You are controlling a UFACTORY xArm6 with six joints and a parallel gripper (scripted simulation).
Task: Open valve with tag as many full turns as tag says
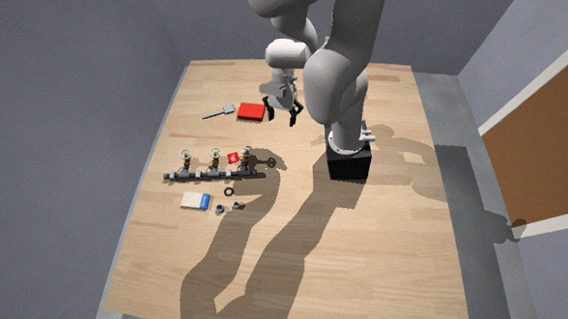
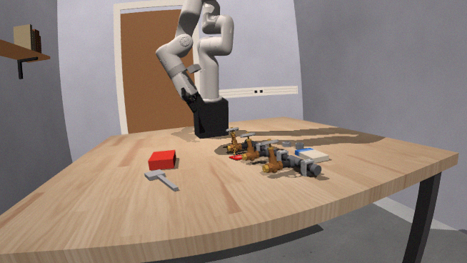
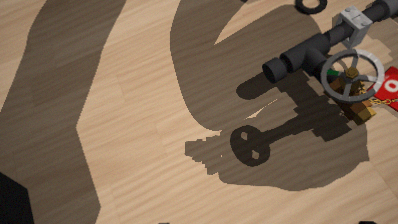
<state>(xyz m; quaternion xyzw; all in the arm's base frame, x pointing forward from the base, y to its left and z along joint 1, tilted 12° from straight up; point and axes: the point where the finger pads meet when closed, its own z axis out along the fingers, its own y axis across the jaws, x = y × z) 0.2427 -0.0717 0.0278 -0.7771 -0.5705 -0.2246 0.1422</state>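
Now: the red tag 21 cm ahead of my hand, 9 cm to the left of it and 16 cm below it. From my hand the other things lie so: grey hammer-like tool 34 cm ahead, 14 cm to the right, 16 cm below; grey box 31 cm ahead, 32 cm to the left, 16 cm below; red box 18 cm ahead, 15 cm to the right, 15 cm below.
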